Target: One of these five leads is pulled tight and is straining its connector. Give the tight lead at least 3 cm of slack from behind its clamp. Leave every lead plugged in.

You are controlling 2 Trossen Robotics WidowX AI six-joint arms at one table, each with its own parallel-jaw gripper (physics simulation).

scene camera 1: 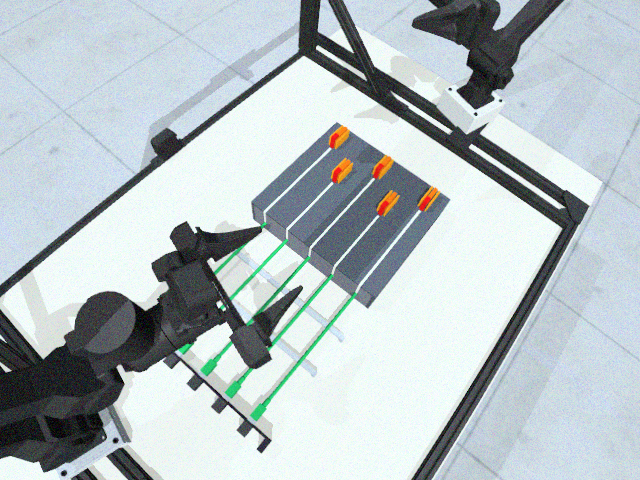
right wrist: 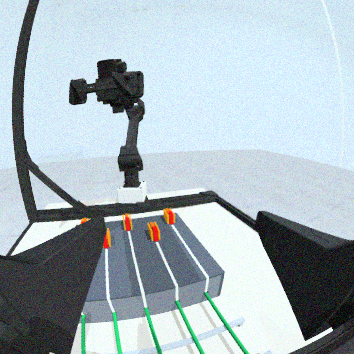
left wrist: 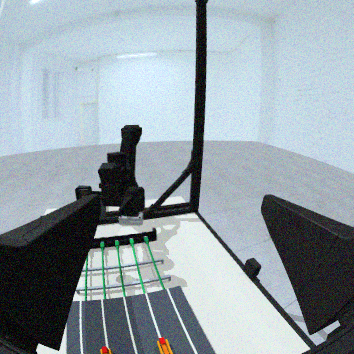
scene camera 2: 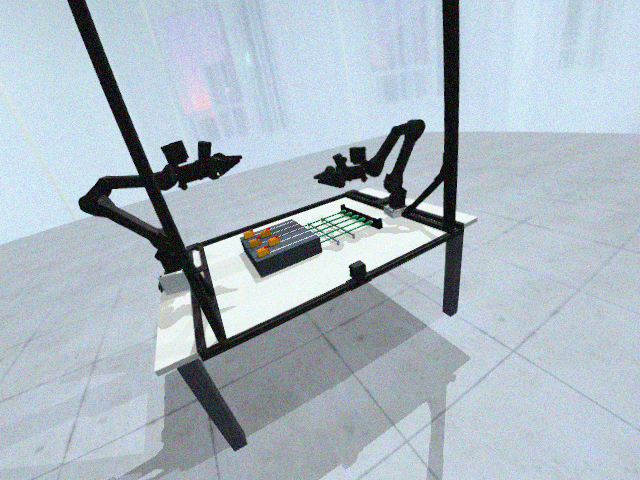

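Pixels of known places: left gripper, fingertip midpoint: [scene camera 1: 388,1] [right wrist: 90,77] [left wrist: 184,203] [scene camera 2: 241,158]; right gripper, fingertip midpoint: [scene camera 1: 281,257] [right wrist: 182,222] [scene camera 2: 315,179]; left arm's base, origin of the base link: [scene camera 1: 475,95] [right wrist: 131,184] [scene camera 2: 175,268]; right arm's base, origin of the base link: [scene camera 1: 78,431] [scene camera 2: 397,206].
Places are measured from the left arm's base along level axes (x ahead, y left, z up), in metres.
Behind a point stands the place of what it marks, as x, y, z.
Several leads run side by side from orange-and-red clamps [scene camera 1: 387,203] @[0.359, 0.119, 0.019] [scene camera 2: 263,251] @[0.339, -0.063, 0.007] [left wrist: 163,346] @[0.381, 0.014, 0.014] [right wrist: 154,231] @[0.369, 0.118, 0.013] on a dark grey block [scene camera 1: 305,193] @[0.458, 0.012, -0.011] [scene camera 2: 289,255] [left wrist: 142,320] @[0.449, 0.058, -0.010] [right wrist: 150,260] @[0.433, 0.113, -0.010]. They are white on the block and green beyond it, ending in green connectors [scene camera 1: 257,411] @[0.722, 0.278, -0.046] at a black strip [scene camera 1: 264,443] @[0.737, 0.323, -0.032] [scene camera 2: 379,223] @[0.818, 0.044, -0.051] [left wrist: 154,234] @[0.810, 0.049, -0.049]. All look nearly straight; I cannot tell which is tight. My right gripper [scene camera 1: 282,257] @[0.602, 0.157, 0.163] [scene camera 2: 316,178] @[0.602, 0.157, 0.163] [right wrist: 182,222] @[0.602, 0.157, 0.163] is open and empty, high above the green spans, hiding parts of them in scene camera 1. My left gripper [scene camera 2: 239,157] @[0.350, 0.000, 0.324] [left wrist: 184,203] @[0.350, 0.000, 0.324] is open and empty, high beyond the clamp end.
Two pale bars [scene camera 1: 338,336] @[0.549, 0.252, -0.056] [left wrist: 170,279] @[0.617, -0.002, -0.071] [right wrist: 240,321] @[0.550, 0.254, -0.056] cross the green spans between block and strip. A black frame edges the white table, with upright posts [scene camera 2: 450,103] @[1.020, -0.130, 0.374] [left wrist: 200,100] @[1.019, -0.125, 0.426]. A small black box [scene camera 1: 165,143] @[0.621, -0.238, -0.029] [scene camera 2: 357,269] @[0.615, -0.266, -0.033] [left wrist: 252,268] @[0.601, -0.243, -0.032] sits on one long edge.
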